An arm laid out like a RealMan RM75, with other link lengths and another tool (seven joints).
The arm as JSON. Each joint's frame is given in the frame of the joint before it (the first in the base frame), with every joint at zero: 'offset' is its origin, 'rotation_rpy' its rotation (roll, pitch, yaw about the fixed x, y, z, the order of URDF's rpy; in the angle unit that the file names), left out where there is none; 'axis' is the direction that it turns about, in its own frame. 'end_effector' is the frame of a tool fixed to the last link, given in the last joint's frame.
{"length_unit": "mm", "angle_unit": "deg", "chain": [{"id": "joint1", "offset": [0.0, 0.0, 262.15], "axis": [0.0, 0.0, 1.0]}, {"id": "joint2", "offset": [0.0, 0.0, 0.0], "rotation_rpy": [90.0, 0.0, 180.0], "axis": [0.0, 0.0, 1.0]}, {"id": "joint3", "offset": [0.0, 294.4, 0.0], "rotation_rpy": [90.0, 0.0, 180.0], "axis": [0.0, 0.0, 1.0]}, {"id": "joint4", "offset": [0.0, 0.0, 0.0], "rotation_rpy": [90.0, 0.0, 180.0], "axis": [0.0, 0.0, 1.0]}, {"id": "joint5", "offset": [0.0, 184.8, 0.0], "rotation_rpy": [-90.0, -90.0, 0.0], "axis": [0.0, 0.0, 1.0]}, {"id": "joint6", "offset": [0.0, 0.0, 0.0], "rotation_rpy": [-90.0, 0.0, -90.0], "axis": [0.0, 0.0, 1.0]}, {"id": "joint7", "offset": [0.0, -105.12, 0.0], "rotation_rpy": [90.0, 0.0, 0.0], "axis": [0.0, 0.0, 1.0]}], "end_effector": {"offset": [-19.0, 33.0, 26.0], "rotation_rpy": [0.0, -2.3, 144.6]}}
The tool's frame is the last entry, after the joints.
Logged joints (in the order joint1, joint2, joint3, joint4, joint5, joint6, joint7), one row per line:
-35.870 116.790 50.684 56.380 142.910 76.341 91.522
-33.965 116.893 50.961 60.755 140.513 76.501 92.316
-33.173 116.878 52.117 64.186 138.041 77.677 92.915
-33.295 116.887 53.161 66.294 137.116 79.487 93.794
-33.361 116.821 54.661 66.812 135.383 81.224 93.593
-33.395 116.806 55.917 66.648 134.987 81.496 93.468
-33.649 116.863 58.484 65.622 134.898 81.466 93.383
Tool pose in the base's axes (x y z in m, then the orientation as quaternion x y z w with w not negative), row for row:
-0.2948 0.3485 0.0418 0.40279 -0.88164 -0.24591 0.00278
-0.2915 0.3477 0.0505 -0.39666 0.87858 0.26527 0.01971
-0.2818 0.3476 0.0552 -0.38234 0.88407 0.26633 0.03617
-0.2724 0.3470 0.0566 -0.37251 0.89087 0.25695 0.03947
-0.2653 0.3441 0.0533 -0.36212 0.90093 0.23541 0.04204
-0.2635 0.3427 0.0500 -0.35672 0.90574 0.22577 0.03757
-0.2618 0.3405 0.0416 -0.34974 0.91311 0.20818 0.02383
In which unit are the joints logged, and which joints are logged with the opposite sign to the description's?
The joints are logged in degrees. Opposite sign: joint2, joint7.
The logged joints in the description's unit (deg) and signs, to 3 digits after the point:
-35.870 -116.790 50.684 56.380 142.910 76.341 -91.522
-33.965 -116.893 50.961 60.755 140.513 76.501 -92.316
-33.173 -116.878 52.117 64.186 138.041 77.677 -92.915
-33.295 -116.887 53.161 66.294 137.116 79.487 -93.794
-33.361 -116.821 54.661 66.812 135.383 81.224 -93.593
-33.395 -116.806 55.917 66.648 134.987 81.496 -93.468
-33.649 -116.863 58.484 65.622 134.898 81.466 -93.383

